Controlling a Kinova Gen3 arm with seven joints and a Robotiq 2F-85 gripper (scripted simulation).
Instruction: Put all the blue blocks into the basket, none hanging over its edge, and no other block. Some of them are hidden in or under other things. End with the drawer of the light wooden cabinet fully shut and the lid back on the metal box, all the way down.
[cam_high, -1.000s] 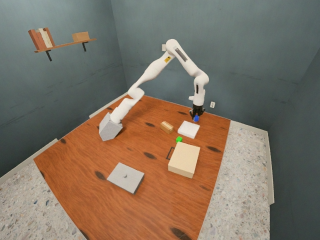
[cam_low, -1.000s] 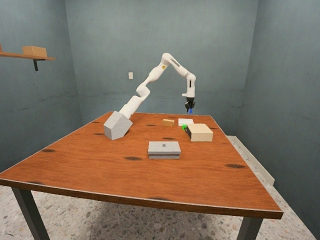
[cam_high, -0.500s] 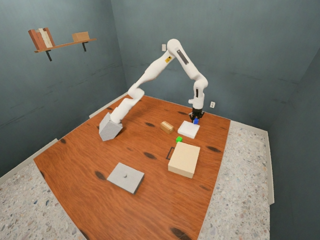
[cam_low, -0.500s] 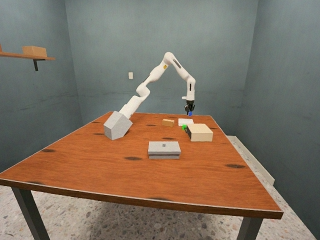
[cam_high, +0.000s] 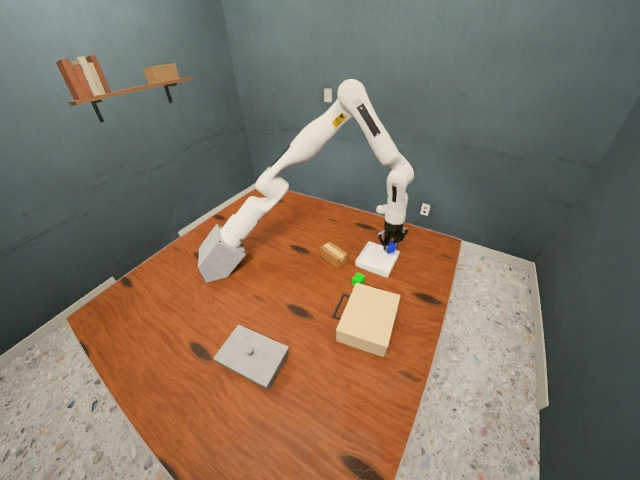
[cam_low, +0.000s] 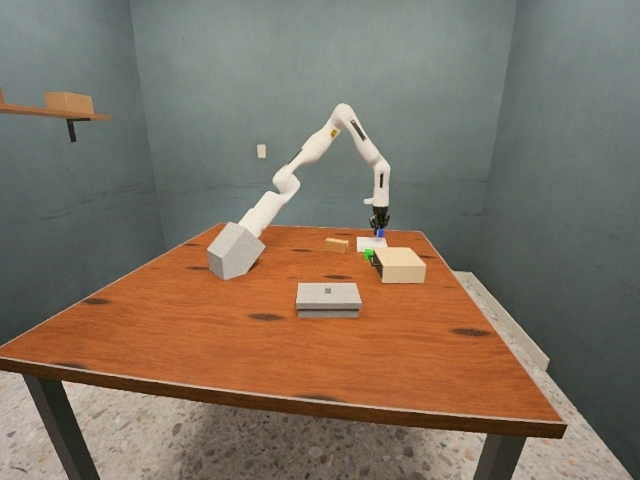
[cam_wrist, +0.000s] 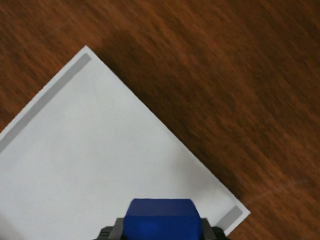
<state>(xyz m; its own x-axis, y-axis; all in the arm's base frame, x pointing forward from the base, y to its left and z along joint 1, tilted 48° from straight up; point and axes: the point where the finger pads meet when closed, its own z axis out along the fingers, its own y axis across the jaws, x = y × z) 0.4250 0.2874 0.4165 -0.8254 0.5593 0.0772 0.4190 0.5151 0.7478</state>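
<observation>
The white basket is 30 mm behind my hand, 40 mm to the right of it and 60 mm below it. The rest, counted from my hand: small box (160 mm behind, 170 mm to the right, 40 mm below); then green block (190 mm to the right, 50 mm below); then red block (140 mm behind, 170 mm to the right, 50 mm below).
</observation>
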